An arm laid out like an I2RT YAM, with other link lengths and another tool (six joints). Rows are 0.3 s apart.
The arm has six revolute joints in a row. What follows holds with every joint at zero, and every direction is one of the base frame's. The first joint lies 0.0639 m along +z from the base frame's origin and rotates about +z. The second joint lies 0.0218 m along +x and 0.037 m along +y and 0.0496 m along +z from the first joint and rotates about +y. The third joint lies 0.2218 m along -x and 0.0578 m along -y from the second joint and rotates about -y. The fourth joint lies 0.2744 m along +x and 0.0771 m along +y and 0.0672 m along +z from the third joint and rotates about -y. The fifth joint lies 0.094 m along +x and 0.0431 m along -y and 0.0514 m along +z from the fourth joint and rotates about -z. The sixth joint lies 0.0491 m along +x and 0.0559 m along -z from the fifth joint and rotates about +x. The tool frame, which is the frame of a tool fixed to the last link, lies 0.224 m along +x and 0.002 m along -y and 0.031 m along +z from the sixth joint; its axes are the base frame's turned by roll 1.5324, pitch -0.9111 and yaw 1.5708 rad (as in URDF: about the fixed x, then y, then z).
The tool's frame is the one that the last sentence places.
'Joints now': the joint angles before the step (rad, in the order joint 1, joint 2, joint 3, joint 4, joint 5, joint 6). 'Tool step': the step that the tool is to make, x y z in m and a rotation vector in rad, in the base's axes. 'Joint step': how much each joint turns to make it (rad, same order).
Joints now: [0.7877 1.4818 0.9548 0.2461 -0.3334 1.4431]
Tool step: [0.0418 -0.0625 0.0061 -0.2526 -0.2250 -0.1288]
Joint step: [-0.0365 -0.0993 0.0169 -0.2009 0.1967 -0.2987]
